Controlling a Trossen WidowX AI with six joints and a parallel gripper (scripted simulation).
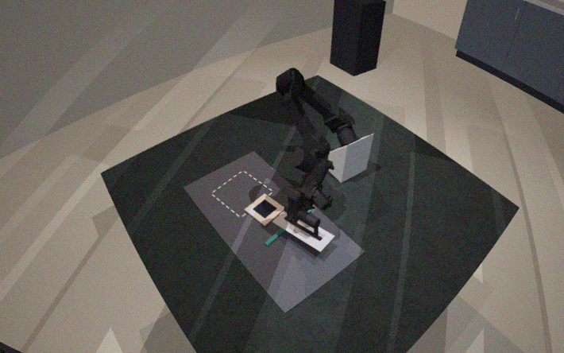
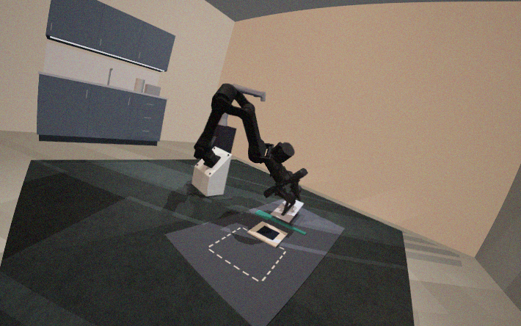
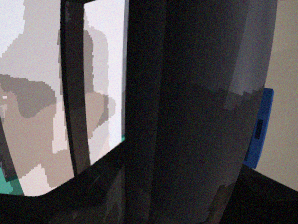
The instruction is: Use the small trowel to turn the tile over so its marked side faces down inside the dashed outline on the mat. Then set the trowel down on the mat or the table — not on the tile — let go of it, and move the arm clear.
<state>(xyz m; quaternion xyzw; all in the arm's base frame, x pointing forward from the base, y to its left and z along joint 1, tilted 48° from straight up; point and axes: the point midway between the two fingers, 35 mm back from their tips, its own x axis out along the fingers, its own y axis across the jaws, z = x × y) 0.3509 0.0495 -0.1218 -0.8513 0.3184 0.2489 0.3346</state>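
The teal flat tool is 4 cm behind my gripper tip, 5 cm to the right of it and 9 cm below it. From my gripper tip the other things lie so: trowel 2 cm behind, 1 cm to the right, 1 cm below; grey mat 2 cm ahead, 12 cm to the right, 11 cm below; tile 15 cm to the right, 9 cm below.
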